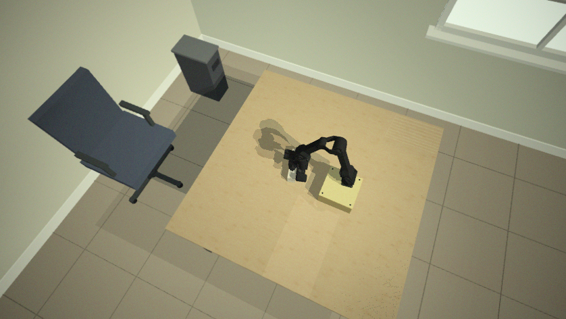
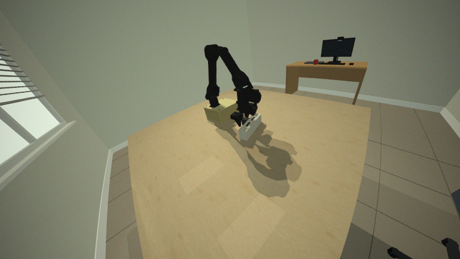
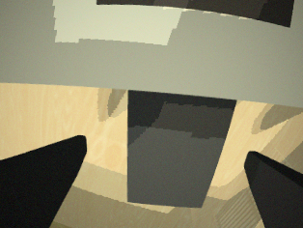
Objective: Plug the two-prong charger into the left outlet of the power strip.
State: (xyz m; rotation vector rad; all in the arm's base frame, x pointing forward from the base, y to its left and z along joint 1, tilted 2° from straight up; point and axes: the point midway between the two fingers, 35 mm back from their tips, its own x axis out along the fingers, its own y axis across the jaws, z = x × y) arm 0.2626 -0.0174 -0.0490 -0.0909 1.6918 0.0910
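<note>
Right now the two-prong charger is 4 cm ahead of my gripper tip and 1 cm above it.
</note>
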